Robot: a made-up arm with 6 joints.
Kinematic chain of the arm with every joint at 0, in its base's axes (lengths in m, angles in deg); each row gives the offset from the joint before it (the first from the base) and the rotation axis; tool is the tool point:
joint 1: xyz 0 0 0.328 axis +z
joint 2: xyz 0 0 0 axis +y
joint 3: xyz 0 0 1.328 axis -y
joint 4: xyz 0 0 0 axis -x
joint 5: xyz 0.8 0 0 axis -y
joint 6: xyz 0 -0.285 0 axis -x
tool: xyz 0 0 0
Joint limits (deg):
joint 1: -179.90..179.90
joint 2: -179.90..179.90
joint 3: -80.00..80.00
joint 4: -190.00..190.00
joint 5: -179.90..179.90
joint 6: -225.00..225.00
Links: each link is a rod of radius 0.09 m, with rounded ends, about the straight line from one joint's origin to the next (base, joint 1, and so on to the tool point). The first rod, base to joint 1, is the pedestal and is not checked.
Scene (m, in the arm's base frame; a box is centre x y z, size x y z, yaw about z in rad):
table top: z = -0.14
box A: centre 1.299 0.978 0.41 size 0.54 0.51 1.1 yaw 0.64
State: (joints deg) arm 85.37 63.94 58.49 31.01 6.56 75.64
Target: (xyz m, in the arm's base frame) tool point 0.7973 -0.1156 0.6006
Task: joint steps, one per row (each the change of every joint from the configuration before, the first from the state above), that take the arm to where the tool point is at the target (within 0.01 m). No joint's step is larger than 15 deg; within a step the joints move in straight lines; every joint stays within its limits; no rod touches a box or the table.
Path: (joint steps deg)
1: -10.01 -11.22 -13.15 2.09 -7.34 -5.73
2: -10.01 -11.22 -13.16 2.08 -7.33 -5.72
3: -10.01 -11.22 -13.15 2.09 -7.34 -5.73
4: -10.01 -11.22 -13.16 2.08 -7.34 -5.73
5: -10.00 -11.21 -13.15 2.09 -7.34 -5.72
6: -5.76 7.06 -11.53 -12.14 9.18 7.15
7: -5.76 7.07 -11.52 -12.15 9.17 7.16
8: -5.75 7.06 -11.53 -12.14 9.17 7.16
9: -5.76 7.07 -11.52 -12.14 9.17 7.16

